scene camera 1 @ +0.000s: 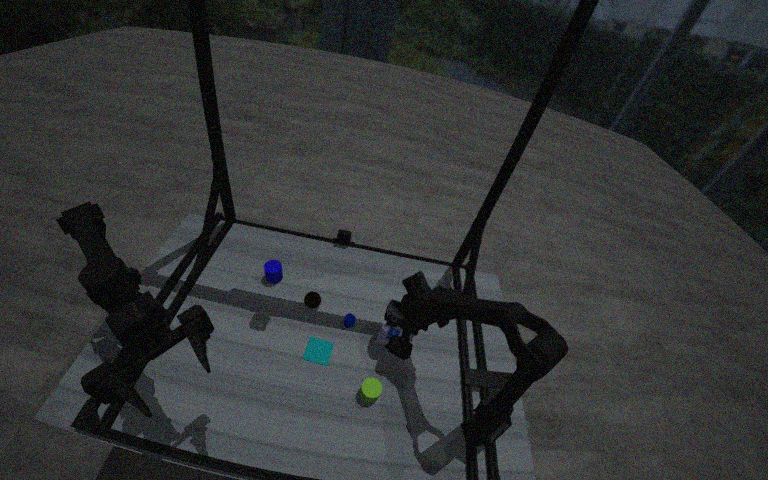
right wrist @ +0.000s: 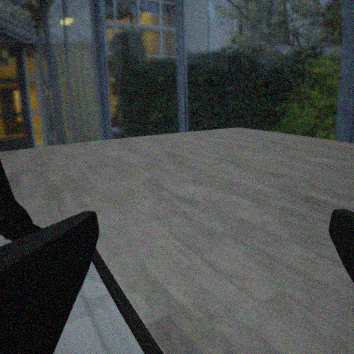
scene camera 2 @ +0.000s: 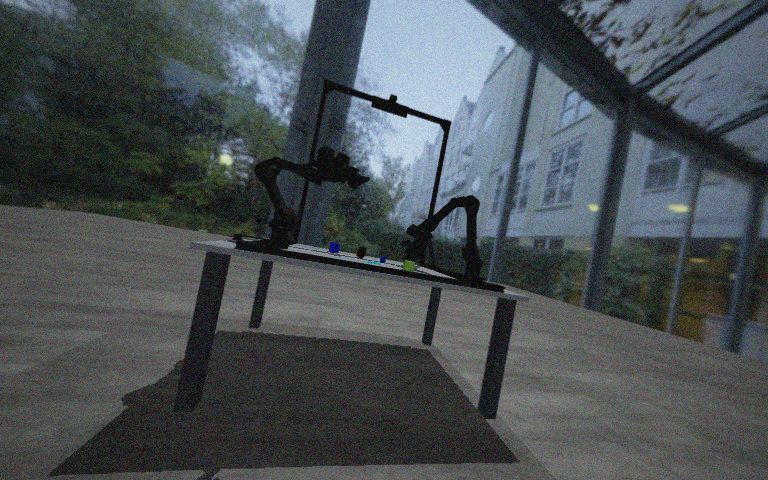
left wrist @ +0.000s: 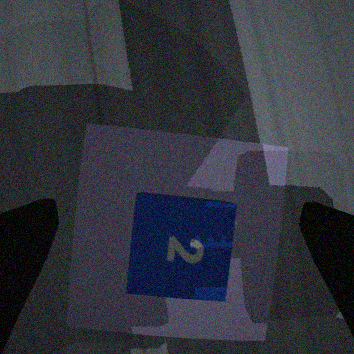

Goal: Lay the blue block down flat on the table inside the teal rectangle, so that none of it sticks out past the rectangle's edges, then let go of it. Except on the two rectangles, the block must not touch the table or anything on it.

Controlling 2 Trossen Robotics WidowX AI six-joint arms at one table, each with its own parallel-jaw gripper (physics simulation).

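Seen in the pictures: left gripper, fingertip midpoint: (scene camera 1: pixel 389 333) (left wrist: pixel 181 212); right gripper, fingertip midpoint: (scene camera 1: pixel 180 393) (right wrist: pixel 214 222) (scene camera 2: pixel 364 175); left arm's base at its link origin: (scene camera 1: pixel 478 431) (scene camera 2: pixel 471 278); right arm's base at its link origin: (scene camera 2: pixel 277 243).
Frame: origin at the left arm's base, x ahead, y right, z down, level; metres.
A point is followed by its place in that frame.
The blue block (scene camera 1: pixel 394 332) @[z 0.000, x 0.155, y 0.311 m] (left wrist: pixel 155 225) @[z 0.000, x 0.168, y 0.304 m], with a "2" on its top, lies on the lilac rectangle (left wrist: pixel 105 200) @[z 0.018, x 0.183, y 0.290 m]. The teal rectangle (scene camera 1: pixel 318 350) @[z 0.018, x 0.376, y 0.285 m] (scene camera 2: pixel 373 262) @[z 0.018, x 0.376, y 0.284 m] lies to the left of it in scene camera 1, with nothing on it. My left gripper (scene camera 1: pixel 395 330) @[z 0.010, x 0.166, y 0.314 m] (left wrist: pixel 181 212) @[z 0.010, x 0.166, y 0.314 m] is open above the block, with one finger on each side of it and a gap to both; its height over the block is hard to tell. My right gripper (scene camera 1: pixel 179 392) @[z -0.324, x 0.590, y 0.083 m] (scene camera 2: pixel 362 180) @[z -0.324, x 0.590, y 0.083 m] (right wrist: pixel 214 222) @[z -0.324, x 0.590, y 0.083 m] is open and empty, raised at the left, away from the block.
A small blue cylinder (scene camera 1: pixel 349 320) @[z -0.012, x 0.283, y 0.356 m] (scene camera 2: pixel 383 259) @[z 0.000, x 0.286, y 0.349 m] stands between the two rectangles, toward the back. A dark ball (scene camera 1: pixel 312 300) @[z -0.026, x 0.385, y 0.421 m] (scene camera 2: pixel 361 252) @[z -0.014, x 0.392, y 0.414 m] and a larger blue cylinder (scene camera 1: pixel 272 271) @[z -0.035, x 0.503, y 0.526 m] (scene camera 2: pixel 334 247) @[z -0.011, x 0.511, y 0.520 m] are farther back left. A yellow-green cylinder (scene camera 1: pixel 371 388) @[z -0.025, x 0.257, y 0.152 m] (scene camera 2: pixel 409 266) @[z -0.003, x 0.268, y 0.131 m] stands nearer the front.
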